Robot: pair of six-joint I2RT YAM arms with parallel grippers.
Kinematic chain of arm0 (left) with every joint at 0, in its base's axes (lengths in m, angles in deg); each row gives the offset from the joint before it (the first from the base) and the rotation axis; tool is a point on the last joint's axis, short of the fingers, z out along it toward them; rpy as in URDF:
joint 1: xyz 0 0 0.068 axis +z
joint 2: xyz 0.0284 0.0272 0.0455 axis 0.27 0.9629 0
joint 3: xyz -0.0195 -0.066 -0.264 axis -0.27 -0.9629 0
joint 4: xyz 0.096 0.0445 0.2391 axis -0.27 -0.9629 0
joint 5: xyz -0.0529 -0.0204 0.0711 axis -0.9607 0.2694 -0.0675
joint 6: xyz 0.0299 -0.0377 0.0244 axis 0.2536 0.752 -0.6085
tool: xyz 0 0 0 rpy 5.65 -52.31 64.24
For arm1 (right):
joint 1: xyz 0 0 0.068 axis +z
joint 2: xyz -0.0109 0.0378 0.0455 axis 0.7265 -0.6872 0
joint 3: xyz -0.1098 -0.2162 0.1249 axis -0.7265 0.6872 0
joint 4: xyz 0.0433 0.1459 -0.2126 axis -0.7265 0.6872 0
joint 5: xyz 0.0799 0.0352 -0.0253 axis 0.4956 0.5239 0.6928
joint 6: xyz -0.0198 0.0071 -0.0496 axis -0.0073 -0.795 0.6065
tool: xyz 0 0 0 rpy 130.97 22.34 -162.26
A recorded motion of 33 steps. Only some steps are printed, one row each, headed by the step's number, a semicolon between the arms.
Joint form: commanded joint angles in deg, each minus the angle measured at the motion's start. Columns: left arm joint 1, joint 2, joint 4, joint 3, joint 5, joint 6; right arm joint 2, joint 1, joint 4, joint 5, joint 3, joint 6.
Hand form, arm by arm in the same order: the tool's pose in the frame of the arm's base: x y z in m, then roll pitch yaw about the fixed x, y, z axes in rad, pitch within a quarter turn. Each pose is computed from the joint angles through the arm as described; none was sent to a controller.
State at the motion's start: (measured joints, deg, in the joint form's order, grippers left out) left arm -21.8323 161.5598 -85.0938 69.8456 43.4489 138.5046; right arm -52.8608 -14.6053 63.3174 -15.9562 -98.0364 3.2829
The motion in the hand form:
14: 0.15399 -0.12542 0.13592 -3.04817 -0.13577 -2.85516; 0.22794 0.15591 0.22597 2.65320 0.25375 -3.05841
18: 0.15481 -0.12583 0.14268 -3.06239 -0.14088 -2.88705; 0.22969 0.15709 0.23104 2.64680 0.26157 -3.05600
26: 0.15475 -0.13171 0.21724 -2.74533 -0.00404 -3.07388; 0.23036 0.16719 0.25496 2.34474 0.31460 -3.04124
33: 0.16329 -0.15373 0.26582 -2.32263 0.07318 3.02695; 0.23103 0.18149 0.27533 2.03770 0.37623 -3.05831
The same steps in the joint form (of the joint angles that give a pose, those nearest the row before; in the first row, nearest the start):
14: 0.05 10.10 3.36 -0.56 -0.46 -3.53; -0.67 0.04 0.41 1.59 -1.11 0.91
18: 0.05 9.90 0.41 1.05 -0.18 -5.50; -0.75 0.03 0.97 1.80 -2.24 1.09
26: 0.07 -2.82 -3.34 8.73 -8.03 -14.08; 1.81 0.07 -7.68 16.24 -2.34 -1.40
33: -0.29 -4.71 5.18 14.78 -27.81 -17.54; 3.52 1.25 -24.29 28.13 -0.24 -9.99

